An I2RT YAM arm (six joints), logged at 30 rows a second.
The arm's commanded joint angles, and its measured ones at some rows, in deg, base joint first. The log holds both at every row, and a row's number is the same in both.
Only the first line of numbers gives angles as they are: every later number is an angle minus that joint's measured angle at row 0.
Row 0, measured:
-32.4 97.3 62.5 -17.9 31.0 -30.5
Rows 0 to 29, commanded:
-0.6 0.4 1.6 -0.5 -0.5 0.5
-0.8 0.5 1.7 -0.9 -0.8 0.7
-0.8 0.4 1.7 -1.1 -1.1 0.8
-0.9 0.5 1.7 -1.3 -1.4 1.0
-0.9 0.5 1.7 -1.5 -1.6 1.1
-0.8 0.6 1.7 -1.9 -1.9 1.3
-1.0 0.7 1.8 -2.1 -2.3 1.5
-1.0 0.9 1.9 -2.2 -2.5 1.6
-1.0 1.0 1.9 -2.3 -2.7 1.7
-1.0 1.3 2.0 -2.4 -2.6 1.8
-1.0 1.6 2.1 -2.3 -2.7 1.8
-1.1 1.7 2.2 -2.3 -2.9 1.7
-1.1 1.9 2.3 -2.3 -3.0 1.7
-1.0 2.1 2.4 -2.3 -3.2 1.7
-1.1 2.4 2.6 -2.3 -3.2 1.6
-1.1 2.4 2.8 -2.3 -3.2 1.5
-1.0 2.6 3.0 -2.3 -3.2 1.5
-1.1 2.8 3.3 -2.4 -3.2 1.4
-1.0 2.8 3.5 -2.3 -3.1 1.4
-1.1 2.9 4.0 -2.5 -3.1 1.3
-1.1 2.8 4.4 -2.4 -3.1 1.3
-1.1 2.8 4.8 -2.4 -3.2 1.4
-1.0 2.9 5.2 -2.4 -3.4 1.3
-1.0 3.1 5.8 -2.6 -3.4 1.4
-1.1 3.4 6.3 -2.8 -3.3 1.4
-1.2 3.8 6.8 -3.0 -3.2 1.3
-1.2 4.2 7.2 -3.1 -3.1 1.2
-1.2 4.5 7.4 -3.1 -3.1 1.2
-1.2 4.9 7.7 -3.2 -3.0 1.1
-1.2 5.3 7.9 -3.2 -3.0 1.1
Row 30, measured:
-0.7 4.2 6.1 -2.1 -2.9 0.3
